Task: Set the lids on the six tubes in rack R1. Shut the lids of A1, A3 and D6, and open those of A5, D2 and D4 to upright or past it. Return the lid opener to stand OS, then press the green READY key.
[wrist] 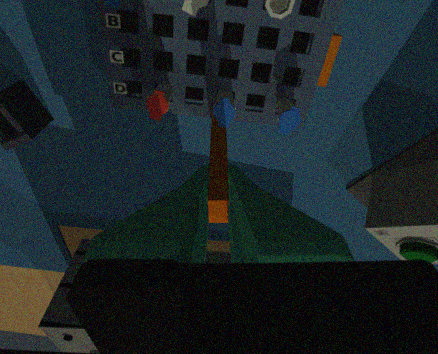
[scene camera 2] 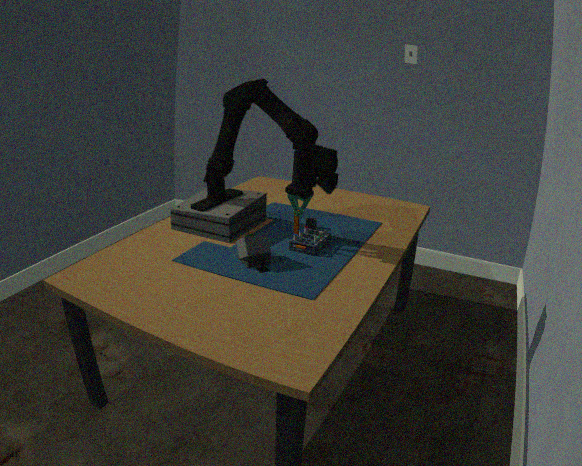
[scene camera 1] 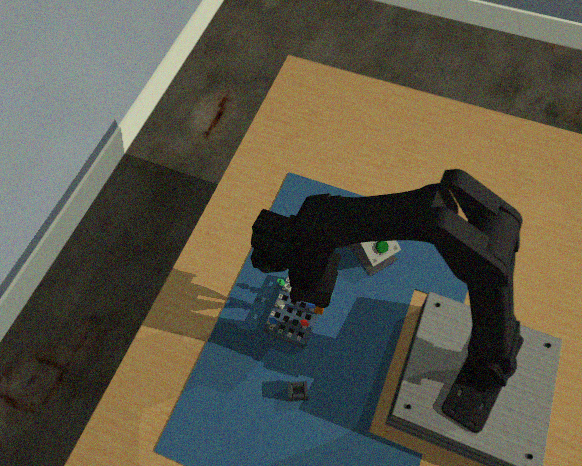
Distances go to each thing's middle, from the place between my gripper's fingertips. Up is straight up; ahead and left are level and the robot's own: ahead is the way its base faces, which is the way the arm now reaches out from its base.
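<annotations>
Orange-topped lid opener [wrist: 218, 197]: 20 mm below my hand. Grey box with green button [scene camera 1: 374, 256]: 180 mm to the right of my hand, 10 mm behind it and 50 mm below it.
</annotations>
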